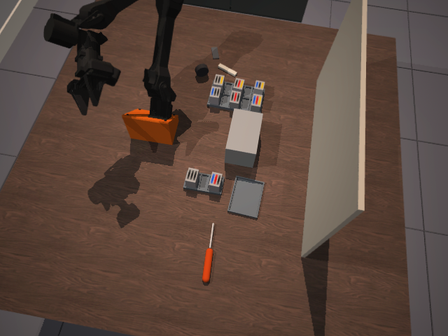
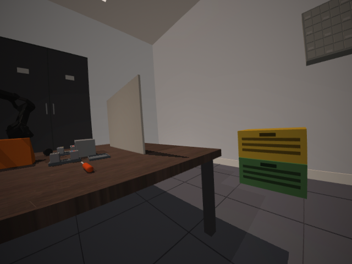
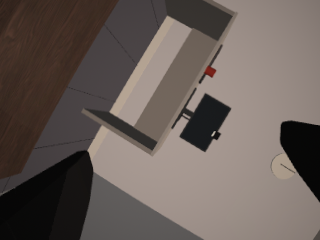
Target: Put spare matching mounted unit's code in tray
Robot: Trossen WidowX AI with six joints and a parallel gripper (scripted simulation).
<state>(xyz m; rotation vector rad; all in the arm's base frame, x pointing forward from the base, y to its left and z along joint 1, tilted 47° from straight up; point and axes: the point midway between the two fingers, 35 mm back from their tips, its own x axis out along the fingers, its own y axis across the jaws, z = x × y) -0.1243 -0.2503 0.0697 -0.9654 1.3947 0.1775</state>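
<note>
The grey spare is 27 cm below my gripper tip, 26 cm ahead of it and 2 cm to the right of it. Also, from my gripper tip: mounted unit 41 cm ahead, 26 cm below, 16 cm to the left; then beige panel 65 cm ahead, 14 cm to the left, 9 cm below; then grey tray 44 cm ahead, 31 cm below, 4 cm to the right.
</note>
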